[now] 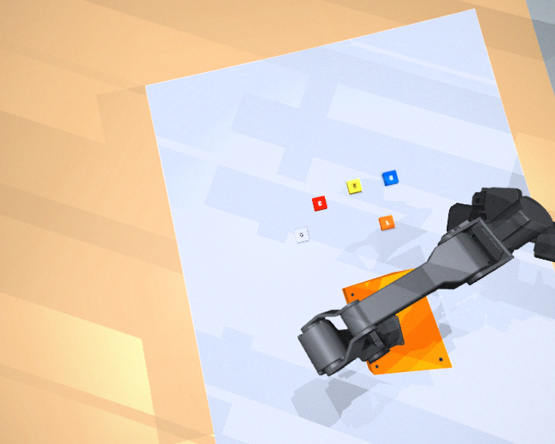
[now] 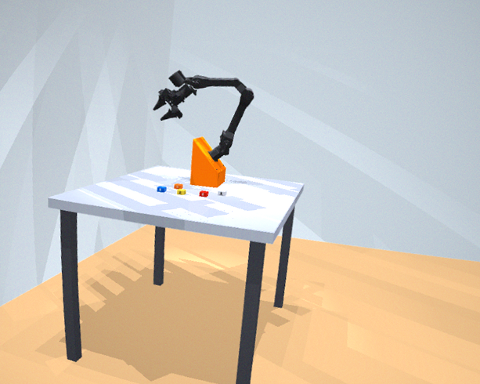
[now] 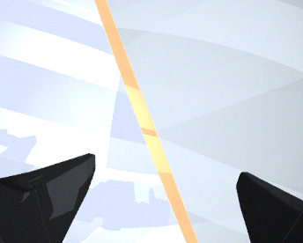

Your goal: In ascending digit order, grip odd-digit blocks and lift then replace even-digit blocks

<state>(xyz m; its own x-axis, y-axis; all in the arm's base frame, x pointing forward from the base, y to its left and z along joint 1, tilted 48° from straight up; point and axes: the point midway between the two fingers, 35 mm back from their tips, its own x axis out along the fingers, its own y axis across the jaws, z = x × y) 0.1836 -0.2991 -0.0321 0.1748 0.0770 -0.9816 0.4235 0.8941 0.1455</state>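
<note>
My gripper tip is 32 cm above the orange block, 16 cm to the right of it and 7 cm short of it. Also, from my gripper tip: yellow block 32 cm below, 22 cm to the left, 18 cm ahead; blue block 32 cm below, 18 cm ahead, 13 cm to the left; red block 32 cm to the left, 32 cm below, 16 cm ahead.
</note>
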